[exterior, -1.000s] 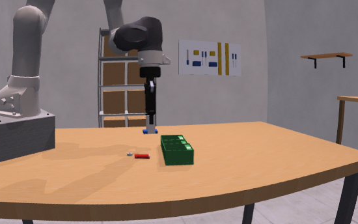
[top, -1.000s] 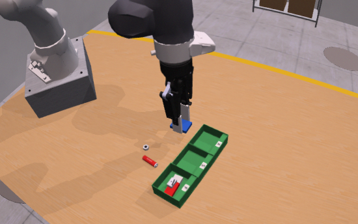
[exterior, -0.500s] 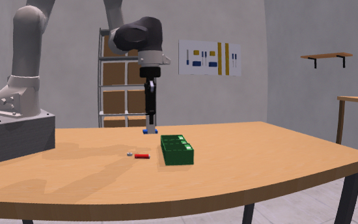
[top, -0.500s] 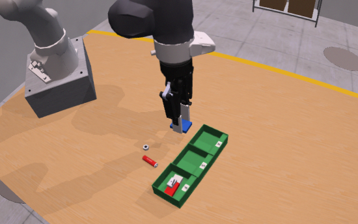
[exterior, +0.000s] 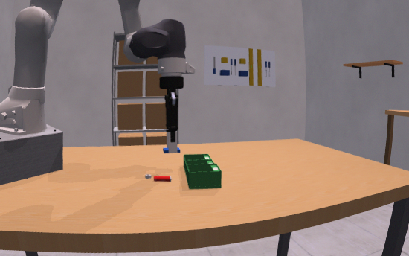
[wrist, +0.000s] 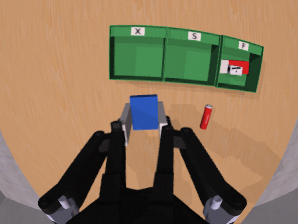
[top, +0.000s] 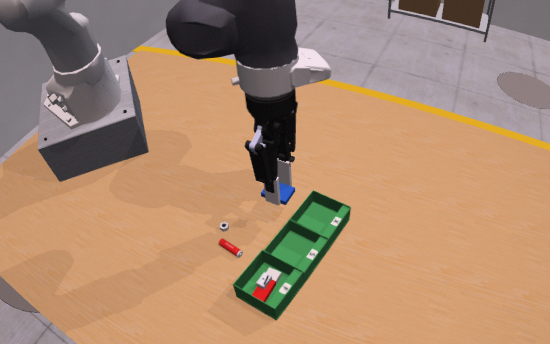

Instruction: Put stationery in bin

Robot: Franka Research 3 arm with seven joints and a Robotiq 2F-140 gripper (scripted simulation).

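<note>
Now: hand 30 mm above the flat blue block. Also, from my hand: red cylinder (50 mm behind, 110 mm to the right, 90 mm below); then metal nut (90 mm behind, 70 mm to the right, 90 mm below); then green three-compartment bin (70 mm ahead, 80 mm to the right, 70 mm below).
</note>
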